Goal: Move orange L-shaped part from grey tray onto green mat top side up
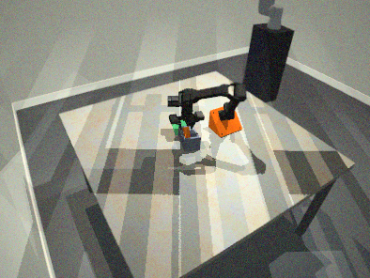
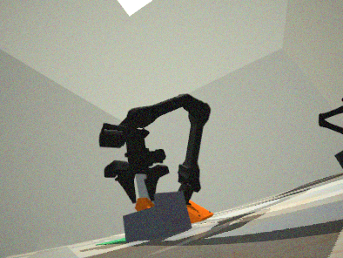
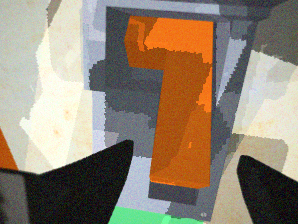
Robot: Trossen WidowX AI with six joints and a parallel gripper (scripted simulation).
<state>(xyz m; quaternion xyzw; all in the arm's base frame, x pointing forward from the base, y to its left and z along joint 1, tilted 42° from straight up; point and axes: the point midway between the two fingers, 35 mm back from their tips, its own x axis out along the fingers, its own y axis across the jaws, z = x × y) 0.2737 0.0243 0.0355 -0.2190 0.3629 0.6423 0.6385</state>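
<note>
Right now the orange L-shaped part is 10 mm behind my gripper tip, 40 mm to the left of it and 40 mm below it. Also, from my gripper tip: green mat 40 mm behind, 140 mm to the right, 100 mm below.
</note>
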